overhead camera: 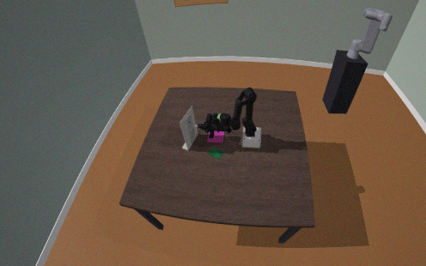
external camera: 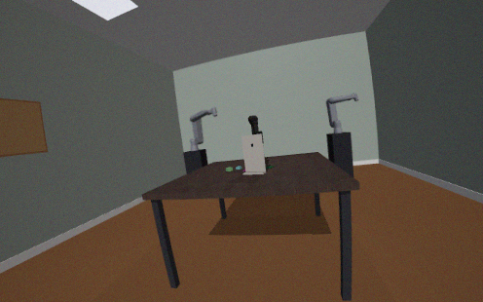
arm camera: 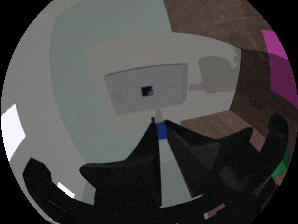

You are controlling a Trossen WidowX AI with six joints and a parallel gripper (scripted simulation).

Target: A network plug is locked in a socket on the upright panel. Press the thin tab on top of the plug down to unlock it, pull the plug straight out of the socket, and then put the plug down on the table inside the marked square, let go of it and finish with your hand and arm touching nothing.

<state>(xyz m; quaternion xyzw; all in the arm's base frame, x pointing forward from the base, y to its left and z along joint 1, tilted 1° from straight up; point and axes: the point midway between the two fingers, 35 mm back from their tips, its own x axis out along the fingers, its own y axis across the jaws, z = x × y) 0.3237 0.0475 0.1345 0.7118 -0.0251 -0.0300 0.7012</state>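
Now: gripper tip 100 mm past the magenta marked square, 90 mm to the left of it and 210 mm above it. The rest, counted from my gripper tip: plug: right at my gripper tip; white upright panel: 80 mm ahead, 30 mm to the right, 80 mm below.
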